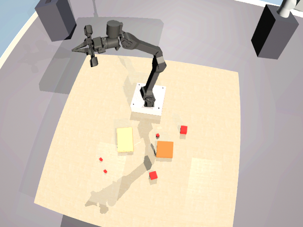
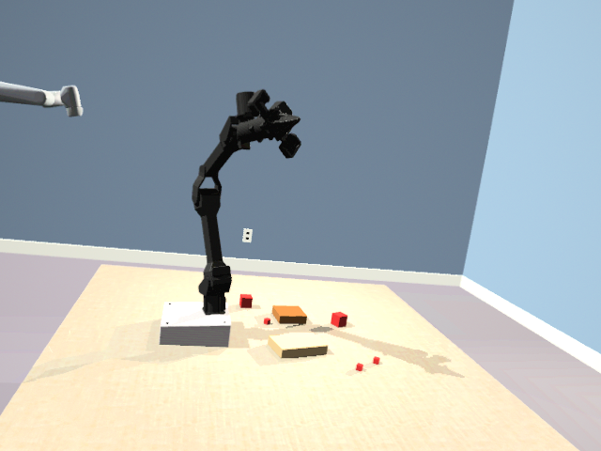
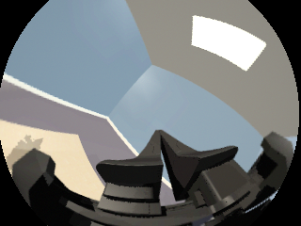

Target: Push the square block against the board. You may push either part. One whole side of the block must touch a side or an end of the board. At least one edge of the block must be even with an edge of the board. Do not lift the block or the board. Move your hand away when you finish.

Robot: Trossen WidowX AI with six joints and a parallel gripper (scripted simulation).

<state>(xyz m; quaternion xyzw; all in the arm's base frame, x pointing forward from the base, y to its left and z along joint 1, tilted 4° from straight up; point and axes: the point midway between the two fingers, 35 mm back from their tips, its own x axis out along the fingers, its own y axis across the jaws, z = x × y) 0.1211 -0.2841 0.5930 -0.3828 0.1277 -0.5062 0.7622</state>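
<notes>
Now: gripper tip 670 mm above the square block, 400 mm to the right of it and 210 mm short of it. From my gripper tip the other things lie so: pale cream board 670 mm below, 150 mm to the left, 150 mm ahead.
</notes>
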